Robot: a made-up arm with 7 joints. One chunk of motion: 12 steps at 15 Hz.
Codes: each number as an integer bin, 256 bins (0 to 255) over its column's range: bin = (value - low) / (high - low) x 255, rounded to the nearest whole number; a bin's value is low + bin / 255 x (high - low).
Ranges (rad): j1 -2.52..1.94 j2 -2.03..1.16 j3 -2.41..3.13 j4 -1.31..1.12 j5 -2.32..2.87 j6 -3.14..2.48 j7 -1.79..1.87
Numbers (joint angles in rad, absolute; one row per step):
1: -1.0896 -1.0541 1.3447 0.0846 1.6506 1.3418 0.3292
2: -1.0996 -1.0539 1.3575 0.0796 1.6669 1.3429 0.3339
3: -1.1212 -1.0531 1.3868 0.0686 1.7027 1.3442 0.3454
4: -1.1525 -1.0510 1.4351 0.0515 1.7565 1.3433 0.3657
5: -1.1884 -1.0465 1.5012 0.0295 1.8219 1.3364 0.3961
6: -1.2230 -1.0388 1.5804 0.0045 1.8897 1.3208 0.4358
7: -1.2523 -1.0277 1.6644 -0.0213 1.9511 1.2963 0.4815
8: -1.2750 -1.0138 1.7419 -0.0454 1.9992 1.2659 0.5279
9: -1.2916 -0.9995 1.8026 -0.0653 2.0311 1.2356 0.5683
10: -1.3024 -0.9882 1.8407 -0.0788 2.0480 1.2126 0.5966
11: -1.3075 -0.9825 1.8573 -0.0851 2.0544 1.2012 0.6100
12: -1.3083 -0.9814 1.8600 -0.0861 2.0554 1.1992 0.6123
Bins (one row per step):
1: 82 78 173 146 195 203 148
2: 81 78 173 146 196 203 148
3: 80 78 175 145 198 203 149
4: 78 78 177 143 200 203 150
5: 76 79 180 141 204 203 152
6: 74 79 184 138 207 202 155
7: 72 80 188 135 210 201 158
8: 71 81 191 133 212 200 161
9: 70 82 194 131 214 199 164
10: 70 83 196 129 215 197 166
11: 69 84 196 129 215 197 167
12: 69 84 197 128 215 197 167

